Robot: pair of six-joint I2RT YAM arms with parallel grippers.
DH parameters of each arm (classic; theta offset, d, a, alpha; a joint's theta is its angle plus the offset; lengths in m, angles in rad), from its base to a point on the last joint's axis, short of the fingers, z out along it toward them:
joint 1: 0 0.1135 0.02 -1.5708
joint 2: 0 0 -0.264 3.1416
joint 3: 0.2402 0 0.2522 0
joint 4: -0.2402 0 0.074 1.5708
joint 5: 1.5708 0 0 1.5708
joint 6: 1.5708 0.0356 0 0
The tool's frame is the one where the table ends.
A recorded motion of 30 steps. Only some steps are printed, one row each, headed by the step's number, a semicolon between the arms.
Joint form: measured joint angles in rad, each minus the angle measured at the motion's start. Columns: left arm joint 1, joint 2, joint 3, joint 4, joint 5, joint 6; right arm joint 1, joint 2, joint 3, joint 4, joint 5, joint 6.
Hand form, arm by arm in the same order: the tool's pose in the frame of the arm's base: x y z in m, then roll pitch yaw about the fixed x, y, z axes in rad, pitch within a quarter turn. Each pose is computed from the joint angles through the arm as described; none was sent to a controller.
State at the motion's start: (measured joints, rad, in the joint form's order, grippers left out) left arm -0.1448 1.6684 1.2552 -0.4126 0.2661 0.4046; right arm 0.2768 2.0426 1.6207 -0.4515 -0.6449 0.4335
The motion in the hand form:
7: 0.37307 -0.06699 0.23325 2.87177 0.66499 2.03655; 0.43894 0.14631 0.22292 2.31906 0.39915 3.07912
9: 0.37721 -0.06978 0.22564 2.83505 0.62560 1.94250; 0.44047 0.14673 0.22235 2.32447 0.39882 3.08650
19: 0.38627 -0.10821 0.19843 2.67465 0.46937 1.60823; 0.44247 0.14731 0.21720 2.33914 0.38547 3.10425
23: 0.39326 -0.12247 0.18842 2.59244 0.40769 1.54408; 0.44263 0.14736 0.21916 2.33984 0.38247 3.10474
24: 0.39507 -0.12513 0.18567 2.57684 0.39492 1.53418; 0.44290 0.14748 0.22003 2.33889 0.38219 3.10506
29: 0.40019 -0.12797 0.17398 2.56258 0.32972 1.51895; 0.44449 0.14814 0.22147 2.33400 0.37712 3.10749
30: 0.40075 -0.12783 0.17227 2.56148 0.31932 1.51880; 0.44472 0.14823 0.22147 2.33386 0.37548 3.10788
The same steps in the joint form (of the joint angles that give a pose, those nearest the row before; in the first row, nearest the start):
7: -0.0015 0.0870 0.0473 -0.0694 0.0740 0.3475; -0.0015 0.0427 0.0656 -0.0546 -0.0034 -0.0404
9: -0.0073 0.1171 0.0595 -0.0770 0.0729 0.4349; -0.0015 0.0515 0.0785 -0.0660 -0.0031 -0.0492
19: -0.1053 0.2091 0.0702 -0.0050 -0.0034 0.6832; -0.0015 0.0713 0.0954 -0.0912 -0.0034 -0.0679
23: -0.1404 0.2476 0.0702 0.0790 -0.0713 0.7260; -0.0015 0.0717 0.1046 -0.1030 -0.0038 -0.0679
24: -0.1465 0.2579 0.0706 0.0980 -0.0855 0.7340; -0.0015 0.0725 0.1091 -0.1068 -0.0050 -0.0679
29: -0.1537 0.2956 0.0778 0.1187 -0.1366 0.7771; -0.0015 0.0801 0.1270 -0.1206 -0.0122 -0.0679
30: -0.1537 0.3002 0.0778 0.1209 -0.1450 0.7832; -0.0015 0.0816 0.1297 -0.1232 -0.0130 -0.0679

